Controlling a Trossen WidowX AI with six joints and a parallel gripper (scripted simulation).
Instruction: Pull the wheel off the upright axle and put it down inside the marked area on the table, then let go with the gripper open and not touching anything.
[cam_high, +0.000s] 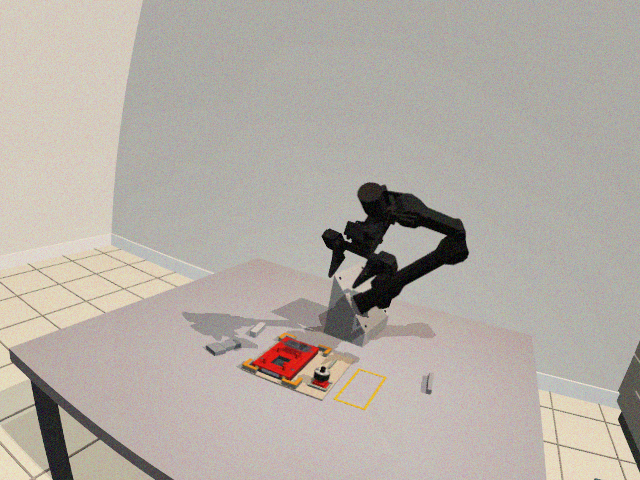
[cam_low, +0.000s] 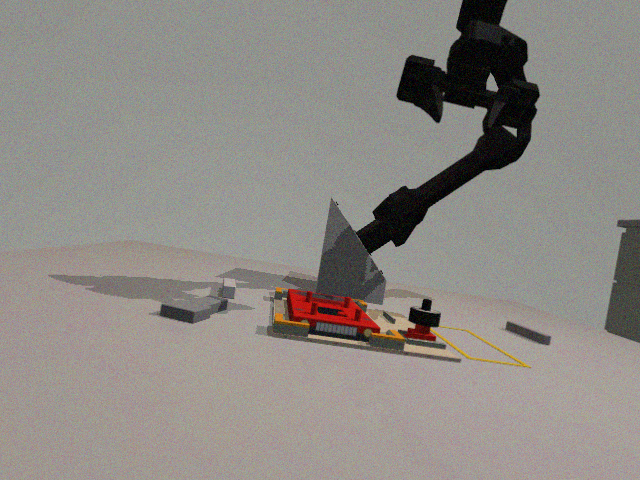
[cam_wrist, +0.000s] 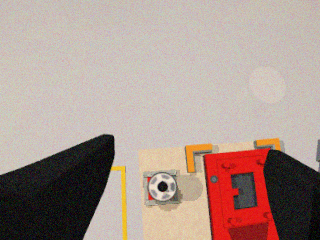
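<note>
The wheel is 10 mm behind my gripper tip, 10 mm to the right of it and 260 mm below it. The rest, counted from my gripper tip: black axle: 260 mm below.
</note>
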